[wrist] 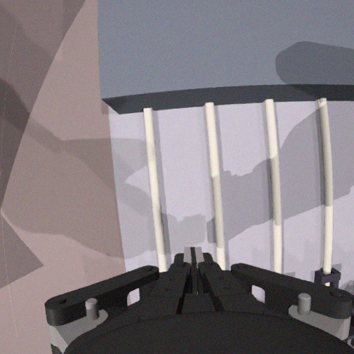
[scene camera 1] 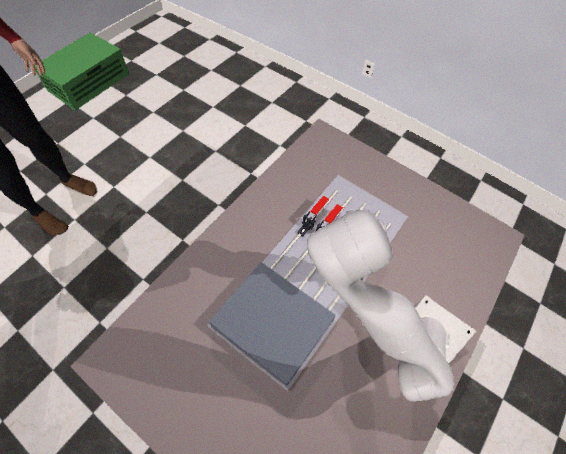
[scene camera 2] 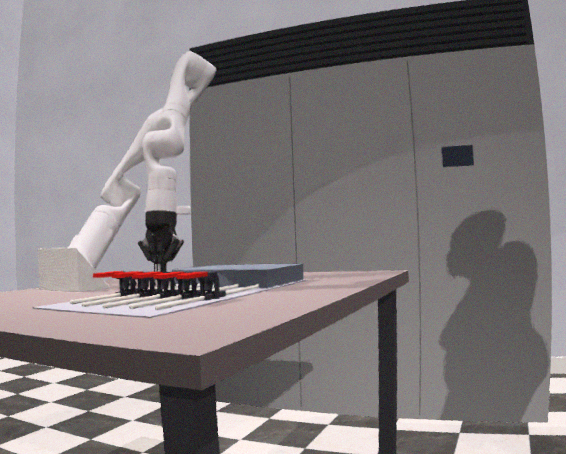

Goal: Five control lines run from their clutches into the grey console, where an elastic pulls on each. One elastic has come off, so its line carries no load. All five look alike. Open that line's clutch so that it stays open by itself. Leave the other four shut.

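Seen in the pictures: arm's base, origin of the base link: [scene camera 1: 428, 332] [scene camera 2: 76, 268].
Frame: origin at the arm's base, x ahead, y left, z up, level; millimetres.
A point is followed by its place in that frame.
The grey console [scene camera 1: 272, 320] @[x 375, y 240, z -10 mm] [scene camera 2: 265, 274] @[x 512, y 118, z -21 mm] [wrist: 200, 45] sits on the pale board [scene camera 1: 345, 185] @[x 483, y -325, z -54 mm] [scene camera 2: 55, 306] @[x 270, y -322, z -54 mm] [wrist: 185, 150]. Cream control lines run into it; the wrist view shows four, including the leftmost line [wrist: 153, 170] and its neighbour [wrist: 215, 170]. In scene camera 1 two red clutch handles [scene camera 1: 319, 205] @[x 491, y -157, z 2 mm] [scene camera 1: 333, 214] @[x 435, y -158, z 2 mm] show; the arm hides the others. In scene camera 2 the red handles [scene camera 2: 192, 275] @[x 503, y -178, z -1 mm] look level and low, overlapping in a row. My gripper [scene camera 2: 160, 269] @[x 298, y -12, z -25 mm] [wrist: 192, 258] is shut and empty, pointing down, its tips seen between the leftmost two lines in the wrist view. Scene camera 1 hides it.
The arm [scene camera 1: 385, 320] @[x 154, y 239, z 453 mm] [scene camera 2: 165, 140] @[x 320, y -6, z 305 mm] reaches from its base plate [scene camera 1: 457, 325] @[x -48, y -47, z 45 mm] over the brown table [scene camera 1: 475, 250] @[x -16, y -383, z -57 mm] [scene camera 2: 325, 295] @[x 700, y 10, z -57 mm]. Part of a black clutch body [wrist: 327, 275] shows at the wrist view's lower right. A person [scene camera 1: 30, 125] stands beyond the table near a green box [scene camera 1: 82, 62].
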